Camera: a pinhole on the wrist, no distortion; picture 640 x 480 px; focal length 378.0 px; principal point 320.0 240.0 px. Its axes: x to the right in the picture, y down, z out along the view. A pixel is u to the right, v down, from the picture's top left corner.
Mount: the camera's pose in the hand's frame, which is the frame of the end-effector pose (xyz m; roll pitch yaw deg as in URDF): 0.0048 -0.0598 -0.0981 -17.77 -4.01 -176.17
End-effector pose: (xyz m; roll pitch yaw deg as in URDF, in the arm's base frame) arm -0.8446 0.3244 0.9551 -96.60 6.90 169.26
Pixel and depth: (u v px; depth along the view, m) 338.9 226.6 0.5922
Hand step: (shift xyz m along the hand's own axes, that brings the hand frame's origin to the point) 0.0259 -0.2195 0.4729
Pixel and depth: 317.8 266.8 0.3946
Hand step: 0.0425 -0.2047 0.2681
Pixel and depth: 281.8 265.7 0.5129
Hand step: 0.1024 -0.2434 0.3749
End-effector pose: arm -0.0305 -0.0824 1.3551 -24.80 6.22 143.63
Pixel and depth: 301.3 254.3 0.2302
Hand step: 0.0365 -0.1364 0.1171
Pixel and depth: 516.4 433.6 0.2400
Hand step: -0.0933 -0.2571 0.1012
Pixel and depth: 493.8 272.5 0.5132
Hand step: -0.1836 -0.2715 0.3925
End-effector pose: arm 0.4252 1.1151 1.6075 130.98 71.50 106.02
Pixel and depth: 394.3 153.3 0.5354
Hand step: -0.0587 -0.1106 0.4553
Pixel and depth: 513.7 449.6 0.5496
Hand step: -0.2149 -0.5335 0.3509
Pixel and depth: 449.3 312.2 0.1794
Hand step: -0.0393 -0.1503 0.0662
